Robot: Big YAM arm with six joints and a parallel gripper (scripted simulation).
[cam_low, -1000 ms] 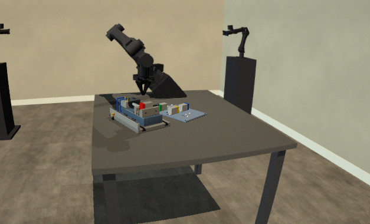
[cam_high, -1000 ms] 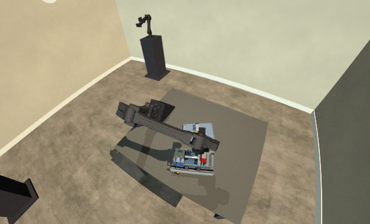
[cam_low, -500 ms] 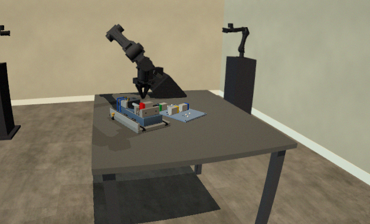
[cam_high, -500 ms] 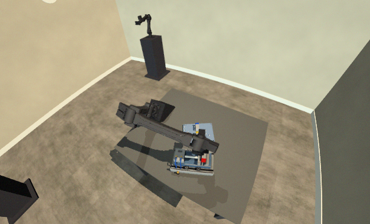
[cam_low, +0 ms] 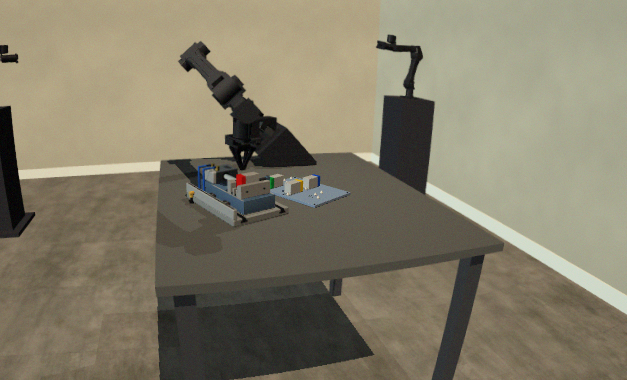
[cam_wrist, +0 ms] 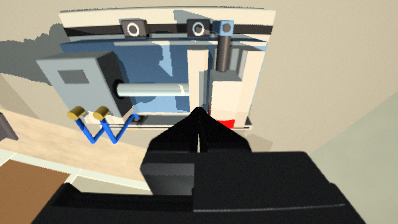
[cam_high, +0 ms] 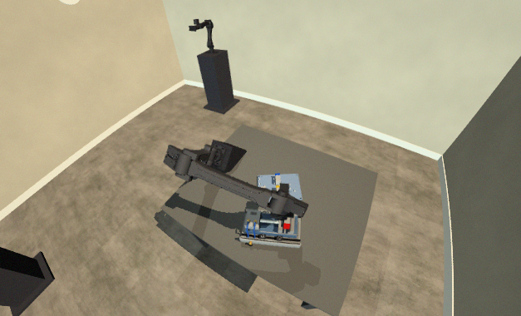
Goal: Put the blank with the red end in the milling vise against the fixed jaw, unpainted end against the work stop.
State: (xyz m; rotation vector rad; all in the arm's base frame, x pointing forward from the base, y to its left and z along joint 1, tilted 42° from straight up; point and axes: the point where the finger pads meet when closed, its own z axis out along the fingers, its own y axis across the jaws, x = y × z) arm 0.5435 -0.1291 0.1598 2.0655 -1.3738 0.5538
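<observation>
Right now my hand is 30 mm short of the grey bar with red end, 30 mm above it and 10 mm to the right of it. Round my hand: fixed jaw (50 mm below, 50 mm ahead, 20 mm to the left); then moving jaw (50 mm below); then work stop rod (60 mm to the left, 40 mm below).
</observation>
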